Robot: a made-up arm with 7 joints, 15 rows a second.
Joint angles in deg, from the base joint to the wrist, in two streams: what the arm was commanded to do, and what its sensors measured. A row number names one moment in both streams.
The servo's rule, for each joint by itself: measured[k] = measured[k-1] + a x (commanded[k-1-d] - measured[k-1]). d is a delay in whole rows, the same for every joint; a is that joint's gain. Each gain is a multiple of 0.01, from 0.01 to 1. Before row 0 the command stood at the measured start. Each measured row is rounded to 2 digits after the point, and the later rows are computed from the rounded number. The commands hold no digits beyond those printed.
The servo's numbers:
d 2
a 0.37 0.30 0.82 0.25 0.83 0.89 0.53
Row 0, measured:
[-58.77, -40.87, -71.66, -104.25, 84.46, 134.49, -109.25]
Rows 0 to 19, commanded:
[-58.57, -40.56, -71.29, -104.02, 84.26, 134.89, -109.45]
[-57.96, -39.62, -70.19, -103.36, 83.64, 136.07, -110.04]
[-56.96, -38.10, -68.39, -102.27, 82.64, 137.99, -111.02]
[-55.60, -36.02, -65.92, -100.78, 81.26, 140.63, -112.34]
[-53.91, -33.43, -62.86, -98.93, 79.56, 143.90, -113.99]
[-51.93, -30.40, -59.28, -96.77, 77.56, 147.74, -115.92]
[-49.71, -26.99, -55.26, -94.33, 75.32, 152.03, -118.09]
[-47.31, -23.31, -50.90, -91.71, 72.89, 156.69, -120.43]
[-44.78, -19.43, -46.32, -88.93, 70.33, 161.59, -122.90]
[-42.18, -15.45, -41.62, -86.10, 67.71, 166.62, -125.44]
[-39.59, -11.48, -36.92, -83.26, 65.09, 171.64, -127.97]
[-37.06, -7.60, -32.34, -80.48, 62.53, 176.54, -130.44]
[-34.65, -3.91, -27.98, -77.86, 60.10, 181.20, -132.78]
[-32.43, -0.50, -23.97, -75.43, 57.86, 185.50, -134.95]
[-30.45, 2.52, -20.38, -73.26, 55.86, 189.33, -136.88]
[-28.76, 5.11, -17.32, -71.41, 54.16, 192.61, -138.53]
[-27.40, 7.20, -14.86, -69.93, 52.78, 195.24, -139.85]
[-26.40, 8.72, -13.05, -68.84, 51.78, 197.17, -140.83]
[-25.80, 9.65, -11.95, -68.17, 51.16, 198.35, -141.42]
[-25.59, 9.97, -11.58, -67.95, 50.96, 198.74, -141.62]
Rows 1 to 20, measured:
[-58.77, -40.87, -71.66, -104.25, 84.46, 134.49, -109.25]
[-58.77, -40.87, -71.66, -104.25, 84.46, 134.49, -109.25]
[-58.70, -40.78, -71.36, -104.19, 84.29, 134.85, -109.36]
[-58.43, -40.43, -70.40, -103.98, 83.75, 135.94, -109.72]
[-57.89, -39.73, -68.75, -103.55, 82.83, 137.76, -110.41]
[-57.04, -38.62, -66.43, -102.86, 81.53, 140.31, -111.43]
[-55.88, -37.06, -63.50, -101.88, 79.89, 143.51, -112.79]
[-54.42, -35.06, -60.04, -100.60, 77.96, 147.27, -114.45]
[-52.68, -32.64, -56.12, -99.03, 75.77, 151.51, -116.38]
[-50.69, -29.84, -51.84, -97.20, 73.38, 156.12, -118.53]
[-48.50, -26.72, -47.31, -95.13, 70.85, 160.99, -120.85]
[-46.16, -23.34, -42.64, -92.87, 68.24, 166.00, -123.28]
[-43.73, -19.78, -37.95, -90.47, 65.63, 171.02, -125.77]
[-41.26, -16.13, -33.35, -87.97, 63.06, 175.93, -128.25]
[-38.81, -12.46, -28.95, -85.44, 60.60, 180.62, -130.65]
[-36.45, -8.87, -24.87, -82.94, 58.33, 184.96, -132.93]
[-34.23, -5.45, -21.19, -80.52, 56.28, 188.85, -135.02]
[-32.21, -2.28, -18.02, -78.24, 54.52, 192.20, -136.88]
[-30.43, 0.56, -15.43, -76.16, 53.08, 194.91, -138.45]
[-28.94, 3.01, -13.48, -74.33, 52.00, 196.92, -139.71]

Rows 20 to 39, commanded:
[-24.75, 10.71, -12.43, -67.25, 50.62, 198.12, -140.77]
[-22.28, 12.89, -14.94, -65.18, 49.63, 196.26, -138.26]
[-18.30, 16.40, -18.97, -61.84, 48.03, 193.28, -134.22]
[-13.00, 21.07, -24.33, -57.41, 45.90, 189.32, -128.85]
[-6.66, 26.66, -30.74, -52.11, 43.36, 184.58, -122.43]
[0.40, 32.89, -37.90, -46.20, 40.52, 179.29, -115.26]
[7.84, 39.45, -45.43, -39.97, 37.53, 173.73, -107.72]
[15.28, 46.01, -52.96, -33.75, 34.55, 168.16, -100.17]
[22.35, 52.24, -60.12, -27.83, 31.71, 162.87, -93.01]
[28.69, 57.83, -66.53, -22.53, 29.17, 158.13, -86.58]
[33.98, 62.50, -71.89, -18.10, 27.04, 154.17, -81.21]
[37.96, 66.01, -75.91, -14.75, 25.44, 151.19, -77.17]
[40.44, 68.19, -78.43, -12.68, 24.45, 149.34, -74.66]
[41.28, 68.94, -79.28, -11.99, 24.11, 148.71, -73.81]
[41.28, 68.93, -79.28, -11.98, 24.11, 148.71, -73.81]
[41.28, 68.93, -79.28, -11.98, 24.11, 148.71, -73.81]
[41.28, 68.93, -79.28, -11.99, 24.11, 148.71, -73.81]
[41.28, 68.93, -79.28, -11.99, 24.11, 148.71, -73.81]
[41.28, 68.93, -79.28, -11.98, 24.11, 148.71, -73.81]
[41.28, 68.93, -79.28, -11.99, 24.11, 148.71, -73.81]
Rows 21 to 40, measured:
[-27.78, 5.00, -12.23, -72.79, 51.30, 198.19, -140.62]
[-26.97, 6.49, -11.70, -71.58, 51.02, 198.68, -141.15]
[-26.15, 7.76, -12.30, -70.50, 50.69, 198.18, -140.95]
[-24.72, 9.30, -14.46, -69.17, 49.81, 196.47, -139.52]
[-22.34, 11.43, -18.16, -67.34, 48.33, 193.63, -136.71]
[-18.88, 14.32, -23.22, -64.86, 46.31, 189.79, -132.54]
[-14.36, 18.02, -29.39, -61.67, 43.86, 185.15, -127.18]
[-8.90, 22.48, -36.37, -57.80, 41.09, 179.93, -120.86]
[-2.71, 27.57, -43.80, -53.34, 38.14, 174.41, -113.90]
[3.95, 33.10, -51.31, -48.44, 35.16, 168.85, -106.62]
[10.76, 38.84, -58.53, -43.29, 32.30, 163.53, -99.41]
[17.39, 44.54, -65.09, -38.10, 29.70, 158.72, -92.61]
[23.53, 49.93, -70.67, -33.10, 27.49, 154.67, -86.57]
[28.87, 54.75, -74.97, -28.51, 25.79, 151.57, -81.59]
[33.15, 58.78, -77.81, -24.55, 24.68, 149.59, -77.92]
[36.16, 61.83, -79.02, -21.41, 24.21, 148.81, -75.74]
[38.05, 63.96, -79.23, -19.05, 24.13, 148.72, -74.72]
[39.25, 65.45, -79.27, -17.28, 24.11, 148.71, -74.24]
[40.00, 66.49, -79.28, -15.96, 24.11, 148.71, -74.01]
[40.47, 67.22, -79.28, -14.97, 24.11, 148.71, -73.90]

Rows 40 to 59, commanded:
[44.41, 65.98, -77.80, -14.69, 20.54, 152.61, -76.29]
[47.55, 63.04, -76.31, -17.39, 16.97, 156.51, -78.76]
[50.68, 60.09, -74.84, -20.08, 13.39, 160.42, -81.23]
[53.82, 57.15, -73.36, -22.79, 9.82, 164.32, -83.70]
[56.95, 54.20, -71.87, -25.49, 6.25, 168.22, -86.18]
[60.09, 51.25, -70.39, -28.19, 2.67, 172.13, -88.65]
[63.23, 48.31, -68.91, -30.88, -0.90, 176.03, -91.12]
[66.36, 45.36, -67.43, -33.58, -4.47, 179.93, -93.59]
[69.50, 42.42, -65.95, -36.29, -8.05, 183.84, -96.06]
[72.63, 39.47, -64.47, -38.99, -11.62, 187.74, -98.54]
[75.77, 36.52, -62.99, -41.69, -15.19, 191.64, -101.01]
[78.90, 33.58, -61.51, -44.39, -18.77, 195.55, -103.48]
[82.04, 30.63, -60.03, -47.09, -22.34, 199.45, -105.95]
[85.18, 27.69, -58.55, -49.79, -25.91, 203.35, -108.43]
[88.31, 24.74, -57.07, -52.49, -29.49, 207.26, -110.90]
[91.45, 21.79, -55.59, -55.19, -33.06, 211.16, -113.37]
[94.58, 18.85, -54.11, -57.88, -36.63, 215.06, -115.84]
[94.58, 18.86, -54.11, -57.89, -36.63, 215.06, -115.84]
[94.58, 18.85, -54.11, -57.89, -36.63, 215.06, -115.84]
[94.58, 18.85, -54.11, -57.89, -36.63, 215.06, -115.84]
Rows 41 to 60, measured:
[40.77, 67.73, -79.28, -14.22, 24.11, 148.71, -73.85]
[40.96, 68.09, -79.28, -13.66, 24.11, 148.71, -73.83]
[42.24, 67.46, -78.07, -13.92, 21.15, 152.18, -75.13]
[44.20, 66.13, -76.63, -14.79, 17.68, 156.03, -77.05]
[46.60, 64.32, -75.16, -16.11, 14.12, 159.94, -79.27]
[49.27, 62.17, -73.68, -17.78, 10.55, 163.84, -81.62]
[52.11, 59.78, -72.20, -19.71, 6.98, 167.74, -84.04]
[55.06, 57.22, -70.72, -21.83, 3.40, 171.65, -86.48]
[58.08, 54.55, -69.24, -24.09, -0.17, 175.55, -88.94]
[61.14, 51.79, -67.76, -26.46, -3.74, 179.45, -91.40]
[64.23, 48.98, -66.28, -28.92, -7.32, 183.36, -93.87]
[67.34, 46.13, -64.80, -31.44, -10.89, 187.26, -96.35]
[70.46, 43.25, -63.32, -34.00, -14.46, 191.16, -98.82]
[73.58, 40.35, -61.84, -36.60, -18.04, 195.07, -101.29]
[76.71, 37.43, -60.36, -39.22, -21.61, 198.97, -103.76]
[79.84, 34.51, -58.88, -41.86, -25.18, 202.87, -106.24]
[82.97, 31.58, -57.40, -44.52, -28.76, 206.78, -108.71]
[86.11, 28.64, -55.92, -47.19, -32.33, 210.68, -111.18]
[89.24, 25.70, -54.44, -49.86, -35.90, 214.58, -113.65]
[91.22, 23.65, -54.17, -51.87, -36.51, 215.01, -114.81]

